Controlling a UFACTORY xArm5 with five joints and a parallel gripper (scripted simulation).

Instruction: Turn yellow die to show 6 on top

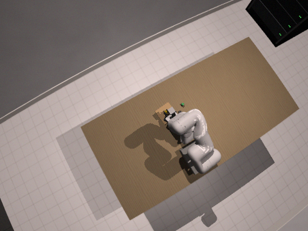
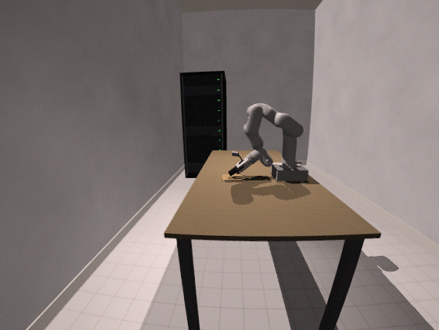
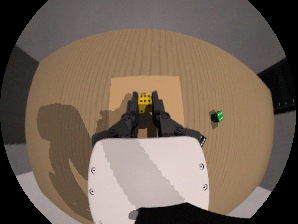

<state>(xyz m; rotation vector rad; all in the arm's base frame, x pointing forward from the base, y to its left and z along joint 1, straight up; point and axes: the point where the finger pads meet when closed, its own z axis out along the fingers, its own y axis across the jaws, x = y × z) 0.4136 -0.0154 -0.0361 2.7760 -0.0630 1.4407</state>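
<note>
The tan mat is 40 mm below my hand. Also, from my hand: green die 20 mm behind, 160 mm to the right, 30 mm below; black die 60 mm behind, 100 mm to the right, 30 mm below; yellow die 10 mm ahead, 10 mm below.
</note>
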